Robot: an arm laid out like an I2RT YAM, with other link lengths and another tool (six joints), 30 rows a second.
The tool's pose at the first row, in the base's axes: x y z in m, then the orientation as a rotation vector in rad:
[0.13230 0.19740 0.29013 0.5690 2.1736 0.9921]
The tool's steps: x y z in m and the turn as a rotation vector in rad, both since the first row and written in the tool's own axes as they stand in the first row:
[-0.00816 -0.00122 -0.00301 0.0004 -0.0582 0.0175]
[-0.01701 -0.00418 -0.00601 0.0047 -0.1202 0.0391]
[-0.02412 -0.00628 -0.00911 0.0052 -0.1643 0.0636]
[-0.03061 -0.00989 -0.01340 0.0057 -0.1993 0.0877]
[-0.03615 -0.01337 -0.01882 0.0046 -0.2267 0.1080]
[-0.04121 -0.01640 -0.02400 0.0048 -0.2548 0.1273]
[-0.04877 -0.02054 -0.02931 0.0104 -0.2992 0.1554]
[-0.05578 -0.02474 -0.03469 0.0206 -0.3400 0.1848]
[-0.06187 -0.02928 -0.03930 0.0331 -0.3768 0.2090]
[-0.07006 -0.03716 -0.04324 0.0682 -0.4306 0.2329]
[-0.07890 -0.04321 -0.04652 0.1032 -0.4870 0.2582]
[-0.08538 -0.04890 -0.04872 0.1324 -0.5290 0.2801]
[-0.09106 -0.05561 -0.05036 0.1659 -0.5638 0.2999]
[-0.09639 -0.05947 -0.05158 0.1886 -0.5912 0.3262]
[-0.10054 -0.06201 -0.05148 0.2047 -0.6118 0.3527]
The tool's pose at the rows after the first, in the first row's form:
[0.13552 0.19013 0.29385 0.6107 2.1210 0.9726]
[0.13903 0.18136 0.29648 0.6588 2.0664 0.9489]
[0.14138 0.17415 0.29915 0.7011 2.0245 0.9391]
[0.14228 0.16582 0.30097 0.7392 1.9904 0.9332]
[0.14173 0.15761 0.30306 0.7696 1.9622 0.9305]
[0.14108 0.15008 0.30520 0.7992 1.9341 0.9255]
[0.14191 0.14026 0.30752 0.8452 1.8925 0.9109]
[0.14230 0.13071 0.30961 0.8927 1.8559 0.8938]
[0.14260 0.12190 0.31070 0.9339 1.8245 0.8738]
[0.14445 0.11006 0.30969 0.9882 1.7889 0.8225]
[0.14741 0.09926 0.31004 1.0430 1.7491 0.7705]
[0.14960 0.09067 0.30922 1.0874 1.7194 0.7298]
[0.15154 0.08222 0.30701 1.1293 1.6979 0.6874]
[0.15386 0.07595 0.30669 1.1714 1.6760 0.6619]
[0.15647 0.07187 0.30629 1.2094 1.6569 0.6461]

